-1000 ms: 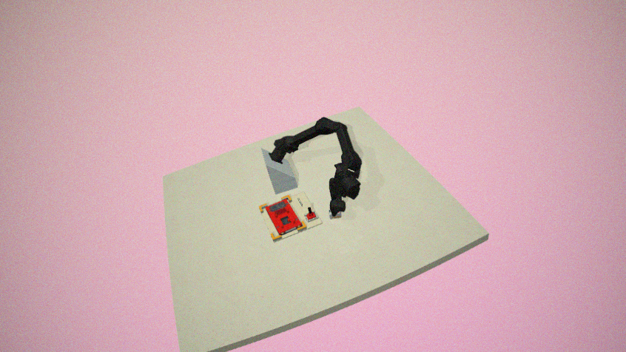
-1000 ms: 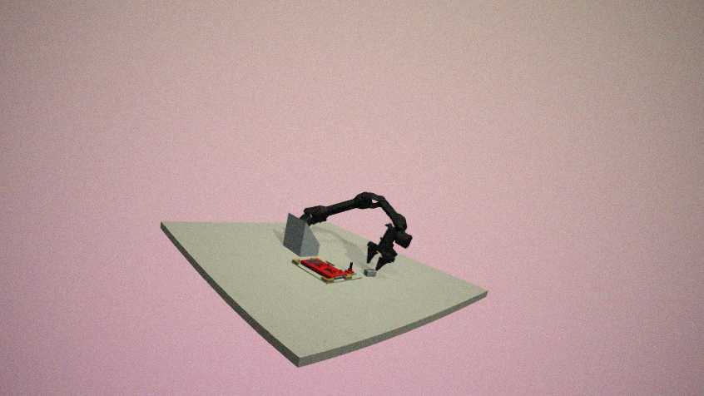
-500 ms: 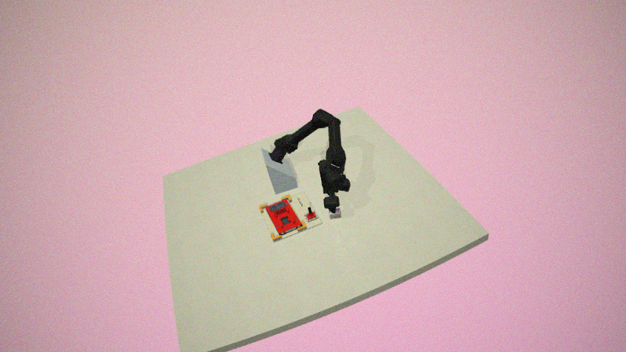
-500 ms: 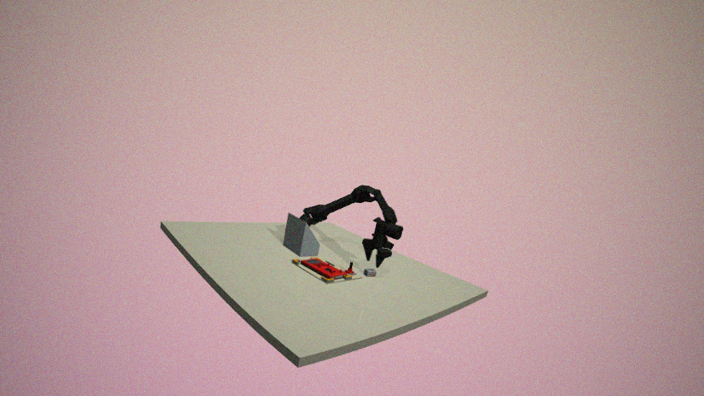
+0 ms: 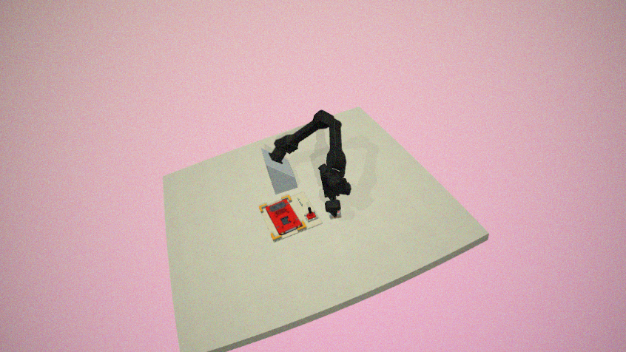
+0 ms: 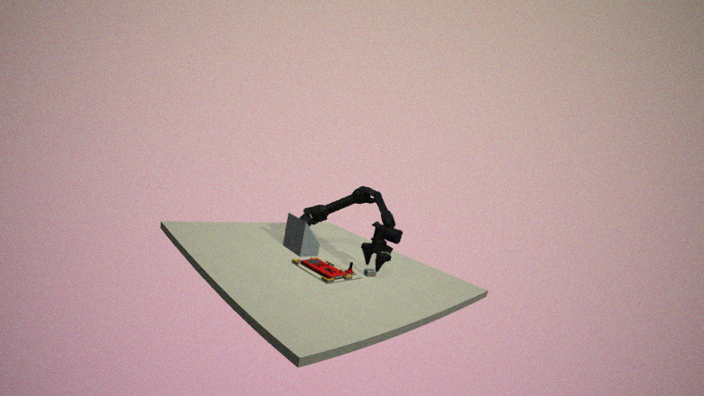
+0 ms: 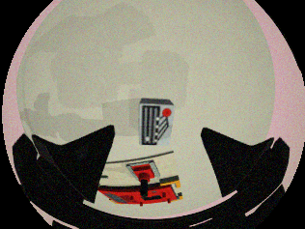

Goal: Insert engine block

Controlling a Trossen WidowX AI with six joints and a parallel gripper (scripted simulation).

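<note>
My gripper tip is 30 mm above the grey engine block and 10 mm past it.
</note>
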